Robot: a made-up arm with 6 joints. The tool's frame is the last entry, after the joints. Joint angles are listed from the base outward. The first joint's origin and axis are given. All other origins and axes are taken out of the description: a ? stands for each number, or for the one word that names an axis. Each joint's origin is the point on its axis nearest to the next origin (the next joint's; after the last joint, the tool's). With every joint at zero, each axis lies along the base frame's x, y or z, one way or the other. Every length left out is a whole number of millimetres.
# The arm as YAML. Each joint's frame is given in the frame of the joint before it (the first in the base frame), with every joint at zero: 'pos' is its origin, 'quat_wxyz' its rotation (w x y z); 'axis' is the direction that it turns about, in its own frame. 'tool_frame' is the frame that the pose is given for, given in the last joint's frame.
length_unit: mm
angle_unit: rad
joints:
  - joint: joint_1
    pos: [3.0, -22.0, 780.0]
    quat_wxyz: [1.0, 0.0, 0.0, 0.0]
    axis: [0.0, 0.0, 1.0]
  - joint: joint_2
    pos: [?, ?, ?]
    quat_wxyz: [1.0, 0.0, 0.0, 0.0]
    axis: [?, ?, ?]
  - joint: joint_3
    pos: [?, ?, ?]
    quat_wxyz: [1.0, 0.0, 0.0, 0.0]
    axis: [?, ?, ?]
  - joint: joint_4
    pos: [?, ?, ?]
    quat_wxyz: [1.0, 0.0, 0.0, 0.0]
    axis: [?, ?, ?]
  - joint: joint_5
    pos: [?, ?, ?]
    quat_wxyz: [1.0, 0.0, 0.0, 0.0]
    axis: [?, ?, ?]
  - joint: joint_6
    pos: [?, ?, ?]
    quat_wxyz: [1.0, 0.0, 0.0, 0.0]
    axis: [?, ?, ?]
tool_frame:
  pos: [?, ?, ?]
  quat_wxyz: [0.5, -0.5, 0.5, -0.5]
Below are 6 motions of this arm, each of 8 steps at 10 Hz.
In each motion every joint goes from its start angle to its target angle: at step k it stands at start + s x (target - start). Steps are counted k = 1, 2, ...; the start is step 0. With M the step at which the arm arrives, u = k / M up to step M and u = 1 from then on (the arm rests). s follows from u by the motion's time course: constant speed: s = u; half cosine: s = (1 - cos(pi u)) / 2; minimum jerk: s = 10 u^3 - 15 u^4 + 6 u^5.
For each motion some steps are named. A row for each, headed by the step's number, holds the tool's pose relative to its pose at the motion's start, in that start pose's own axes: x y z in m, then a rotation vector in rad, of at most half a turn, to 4 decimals.
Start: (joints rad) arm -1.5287 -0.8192 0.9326 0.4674 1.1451 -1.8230
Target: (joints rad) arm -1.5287 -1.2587 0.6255 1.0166 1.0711 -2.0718
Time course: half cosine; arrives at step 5
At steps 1, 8:
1: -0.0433 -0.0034 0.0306 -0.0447 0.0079 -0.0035
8: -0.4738 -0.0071 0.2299 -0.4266 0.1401 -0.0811

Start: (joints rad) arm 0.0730 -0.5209 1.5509 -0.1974 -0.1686 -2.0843
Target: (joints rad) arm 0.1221 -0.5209 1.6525 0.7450 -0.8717 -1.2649
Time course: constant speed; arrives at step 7
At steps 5, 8:
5: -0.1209 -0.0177 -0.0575 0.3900 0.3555 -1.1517
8: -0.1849 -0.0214 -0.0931 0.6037 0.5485 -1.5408

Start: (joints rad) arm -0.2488 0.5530 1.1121 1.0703 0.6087 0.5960
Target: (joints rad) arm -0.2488 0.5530 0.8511 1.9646 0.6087 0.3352
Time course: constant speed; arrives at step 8
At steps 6, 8:
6: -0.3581 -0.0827 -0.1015 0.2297 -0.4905 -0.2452
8: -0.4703 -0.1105 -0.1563 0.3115 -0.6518 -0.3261

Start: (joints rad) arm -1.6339 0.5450 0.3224 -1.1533 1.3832 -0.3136
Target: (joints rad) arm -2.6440 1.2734 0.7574 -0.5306 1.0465 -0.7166
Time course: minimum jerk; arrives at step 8
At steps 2, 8:
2: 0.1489 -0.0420 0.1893 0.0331 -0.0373 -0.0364
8: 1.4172 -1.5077 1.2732 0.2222 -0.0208 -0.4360

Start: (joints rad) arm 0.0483 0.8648 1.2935 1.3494 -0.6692 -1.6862
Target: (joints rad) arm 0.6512 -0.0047 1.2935 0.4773 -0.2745 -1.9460
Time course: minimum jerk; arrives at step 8
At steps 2, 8:
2: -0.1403 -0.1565 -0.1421 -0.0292 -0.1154 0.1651
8: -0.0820 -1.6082 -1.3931 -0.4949 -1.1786 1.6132

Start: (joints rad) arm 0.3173 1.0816 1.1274 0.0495 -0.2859 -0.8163
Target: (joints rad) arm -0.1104 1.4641 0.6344 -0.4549 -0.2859 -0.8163
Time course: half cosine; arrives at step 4
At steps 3, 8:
3: 1.6517 0.4766 -0.0473 -0.2397 0.7056 0.6392
8: 1.8834 0.5946 -0.1721 -0.2535 0.8256 0.7723

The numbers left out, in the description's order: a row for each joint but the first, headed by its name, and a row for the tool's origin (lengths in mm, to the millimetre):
joint_2: xyz 269.0 -42.0 0.0, axis 0.0 1.0 0.0
joint_3: xyz 1.0 0.0 887.0, axis 0.0 -1.0 0.0
joint_4: xyz 1465.0 0.0 132.0, axis -1.0 0.0 0.0
joint_5: xyz 0.0 -16.0 -1.0, axis 0.0 -1.0 0.0
joint_6: xyz 163.0 0.0 6.0, axis -1.0 0.0 0.0
tool: xyz 0.0 -5.0 27.0

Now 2 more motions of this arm.
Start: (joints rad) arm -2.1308 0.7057 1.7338 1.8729 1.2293 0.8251
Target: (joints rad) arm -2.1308 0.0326 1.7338 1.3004 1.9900 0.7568
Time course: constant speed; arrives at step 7
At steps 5, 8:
5: 0.8837 0.6373 -0.4330 0.0185 0.6469 -0.4101
8: 1.2746 0.7387 -0.6465 0.1109 0.8704 -0.6549

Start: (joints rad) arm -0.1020 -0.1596 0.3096 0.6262 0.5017 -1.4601
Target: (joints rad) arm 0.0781 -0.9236 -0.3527 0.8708 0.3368 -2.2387
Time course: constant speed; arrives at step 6
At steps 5, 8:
5: -0.4163 0.0030 -0.4191 -0.0939 0.0068 0.5479
8: -0.4612 0.0193 -0.5201 -0.1066 0.0132 0.6556

